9 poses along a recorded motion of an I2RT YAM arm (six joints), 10 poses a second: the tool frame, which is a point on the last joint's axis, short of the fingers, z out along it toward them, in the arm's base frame.
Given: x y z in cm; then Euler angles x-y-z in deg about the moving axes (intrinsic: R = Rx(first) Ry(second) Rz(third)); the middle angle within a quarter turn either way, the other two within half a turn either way.
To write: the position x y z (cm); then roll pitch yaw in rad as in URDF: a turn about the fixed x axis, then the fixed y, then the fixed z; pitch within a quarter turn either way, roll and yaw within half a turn. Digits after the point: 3 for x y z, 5 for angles.
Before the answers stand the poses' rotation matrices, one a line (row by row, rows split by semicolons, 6 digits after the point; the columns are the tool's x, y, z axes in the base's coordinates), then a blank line. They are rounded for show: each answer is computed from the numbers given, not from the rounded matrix.
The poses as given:
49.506, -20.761, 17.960, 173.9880, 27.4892, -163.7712
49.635, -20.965, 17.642, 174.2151, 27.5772, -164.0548
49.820, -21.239, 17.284, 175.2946, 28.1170, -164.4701
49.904, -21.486, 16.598, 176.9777, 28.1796, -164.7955
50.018, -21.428, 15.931, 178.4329, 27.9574, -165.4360
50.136, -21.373, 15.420, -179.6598, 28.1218, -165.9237
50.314, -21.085, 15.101, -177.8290, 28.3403, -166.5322
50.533, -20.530, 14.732, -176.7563, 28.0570, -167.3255
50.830, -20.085, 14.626, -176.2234, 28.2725, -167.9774
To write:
-0.851750 0.247921 0.461581; 0.231518 0.968383 -0.092912; -0.470023 0.027727 -0.882219
-0.852284 0.243507 0.462943; 0.228452 0.969447 -0.089343; -0.470555 0.029615 -0.881874
-0.849786 0.236144 0.471274; 0.229591 0.970594 -0.072352; -0.474501 0.046717 -0.879014
-0.850617 0.231179 0.472237; 0.237873 0.970184 -0.046475; -0.468901 0.072800 -0.880246
-0.854914 0.222115 0.468815; 0.238958 0.970729 -0.024156; -0.460458 0.091376 -0.882966
-0.855465 0.214502 0.471347; 0.245924 0.969275 0.005237; -0.455742 0.120395 -0.881932
-0.855941 0.204984 0.474707; 0.250220 0.967615 0.033342; -0.452499 0.147320 -0.879512
-0.860976 0.193627 0.470350; 0.245026 0.968230 0.049933; -0.445738 0.158239 -0.881066
-0.861387 0.183449 0.473666; 0.238359 0.969443 0.058009; -0.448550 0.162871 -0.878792

49.506, -20.761, 17.960, 3.11017, 0.48932, 2.87619
49.635, -20.965, 17.642, 3.10802, 0.48992, 2.87970
49.820, -21.239, 17.284, 3.08850, 0.49440, 2.87772
49.904, -21.486, 16.598, 3.05908, 0.48805, 2.86891
50.018, -21.428, 15.931, 3.03847, 0.47851, 2.86904
50.136, -21.373, 15.420, 3.00592, 0.47321, 2.86167
50.314, -21.085, 15.101, 2.97563, 0.46957, 2.85718
50.533, -20.530, 14.732, 2.96389, 0.46200, 2.86433
50.830, -20.085, 14.626, 2.95834, 0.46514, 2.87163

